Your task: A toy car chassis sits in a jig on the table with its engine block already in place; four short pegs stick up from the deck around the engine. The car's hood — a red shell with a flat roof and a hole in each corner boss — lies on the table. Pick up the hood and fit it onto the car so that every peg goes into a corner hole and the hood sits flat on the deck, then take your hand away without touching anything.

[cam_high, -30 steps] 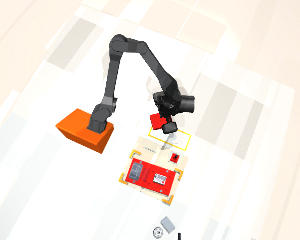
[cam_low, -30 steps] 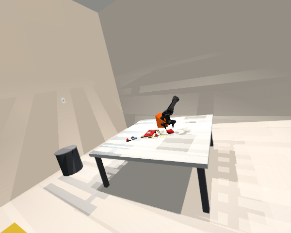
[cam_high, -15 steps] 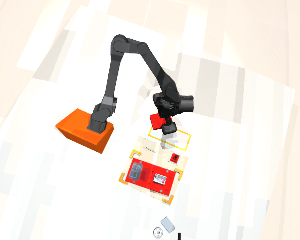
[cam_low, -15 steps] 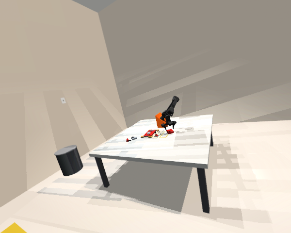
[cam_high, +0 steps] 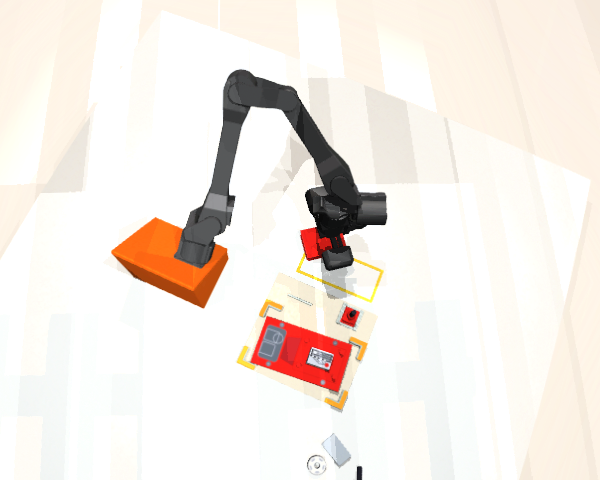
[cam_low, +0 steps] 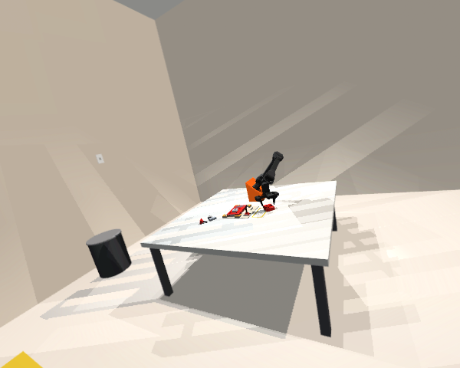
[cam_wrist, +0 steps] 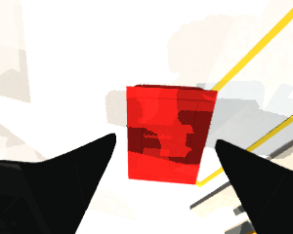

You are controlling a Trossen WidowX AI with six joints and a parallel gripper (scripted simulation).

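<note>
The red hood lies 1 cm below my gripper tip. Also, from my gripper tip: grey engine block: 8 cm ahead, 26 cm to the right.
</note>
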